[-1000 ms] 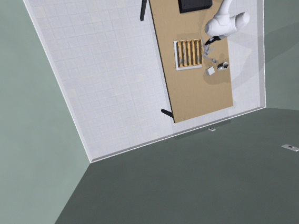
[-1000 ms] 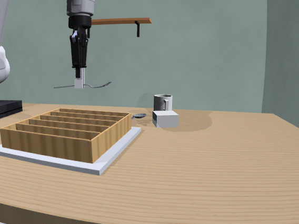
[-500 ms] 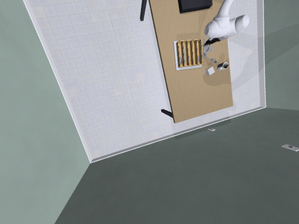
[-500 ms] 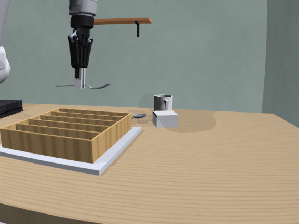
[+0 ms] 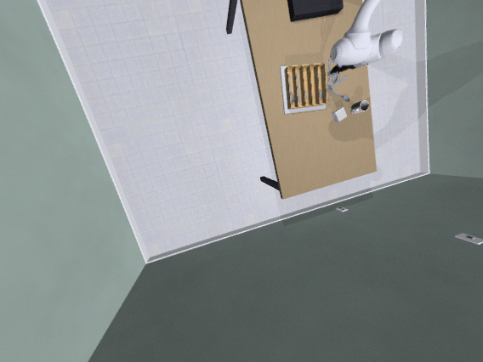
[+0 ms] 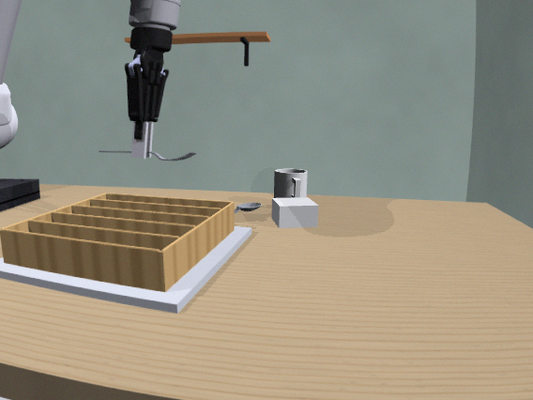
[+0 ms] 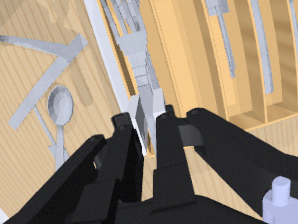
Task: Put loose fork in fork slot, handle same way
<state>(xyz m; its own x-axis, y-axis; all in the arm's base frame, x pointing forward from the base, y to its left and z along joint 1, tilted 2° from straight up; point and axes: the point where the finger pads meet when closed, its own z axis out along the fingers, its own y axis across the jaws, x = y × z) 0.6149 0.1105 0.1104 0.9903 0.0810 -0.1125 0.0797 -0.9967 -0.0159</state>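
My hand is 130 mm above the tray, 110 mm to the left of it and 40 mm short of it. Also, from my hand: white box 250 mm ahead, 180 mm to the left, 160 mm below; then white mug 340 mm to the left, 200 mm ahead, 140 mm below.
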